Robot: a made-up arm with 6 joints.
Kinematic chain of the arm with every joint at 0, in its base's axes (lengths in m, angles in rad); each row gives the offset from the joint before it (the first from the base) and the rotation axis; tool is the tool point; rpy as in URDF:
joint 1: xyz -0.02 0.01 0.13 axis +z
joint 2: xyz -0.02 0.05 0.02 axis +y
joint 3: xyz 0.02 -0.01 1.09 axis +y
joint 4: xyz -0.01 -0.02 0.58 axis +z
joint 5: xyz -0.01 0 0 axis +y
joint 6: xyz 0.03 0 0.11 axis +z
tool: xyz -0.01 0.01 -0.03 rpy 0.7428 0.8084 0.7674
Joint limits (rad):
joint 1: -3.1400..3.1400
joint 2: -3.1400..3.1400
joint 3: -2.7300..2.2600
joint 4: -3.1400..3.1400
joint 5: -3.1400..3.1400
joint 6: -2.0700..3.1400
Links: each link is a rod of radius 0.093 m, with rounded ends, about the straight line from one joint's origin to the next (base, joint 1, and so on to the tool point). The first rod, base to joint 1, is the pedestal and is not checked.
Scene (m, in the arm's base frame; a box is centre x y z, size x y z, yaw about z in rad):
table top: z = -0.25
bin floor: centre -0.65 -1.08 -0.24 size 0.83 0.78 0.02 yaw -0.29
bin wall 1: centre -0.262 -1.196 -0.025 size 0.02 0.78 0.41 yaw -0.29
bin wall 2: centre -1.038 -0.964 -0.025 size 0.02 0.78 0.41 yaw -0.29
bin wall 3: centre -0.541 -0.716 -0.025 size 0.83 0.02 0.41 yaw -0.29
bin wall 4: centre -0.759 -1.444 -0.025 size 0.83 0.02 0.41 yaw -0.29
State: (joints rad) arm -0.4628 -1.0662 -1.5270 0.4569 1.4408 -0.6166
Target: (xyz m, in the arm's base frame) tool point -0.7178 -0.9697 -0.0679
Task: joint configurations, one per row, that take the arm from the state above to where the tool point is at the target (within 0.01 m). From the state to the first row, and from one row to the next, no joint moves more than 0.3 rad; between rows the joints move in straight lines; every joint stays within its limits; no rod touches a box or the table.
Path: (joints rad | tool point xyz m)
1: -0.6234 -0.8550 -1.2556 0.4333 1.4424 -0.6184 | -1.0694 0.8425 0.6342
2: -0.7840 -0.6438 -0.9843 0.4097 1.4440 -0.6202 | -0.8423 0.9173 1.0528
3: -0.9446 -0.4326 -0.7129 0.3860 1.4457 -0.6220 | -0.5277 0.8148 1.4276
4: -1.1053 -0.2213 -0.4415 0.3624 1.4473 -0.6238 | -0.2115 0.5224 1.6938
5: -1.2659 -0.0101 -0.1701 0.3388 1.4489 -0.6256 | 0.0171 0.0832 1.8029
6: -1.4265 0.2011 0.1012 0.3152 1.4505 -0.6274 | 0.0981 -0.4144 1.7343
7: -1.5871 0.4123 0.3726 0.2916 1.4521 -0.6292 | 0.0201 -0.8623 1.4988
8: -1.7477 0.6235 0.6440 0.2679 1.4537 -0.6310 | -0.1767 -1.1664 1.1372
9: -1.9083 0.8347 0.9154 0.2443 1.4554 -0.6329 | -0.4166 -1.2747 0.7106
10: -2.0690 1.0459 1.1867 0.2207 1.4570 -0.6347 | -0.6171 -1.1913 0.2883
11: -2.2296 1.2571 1.4581 0.1971 1.4586 -0.6365 | -0.7178 -0.9697 -0.0678

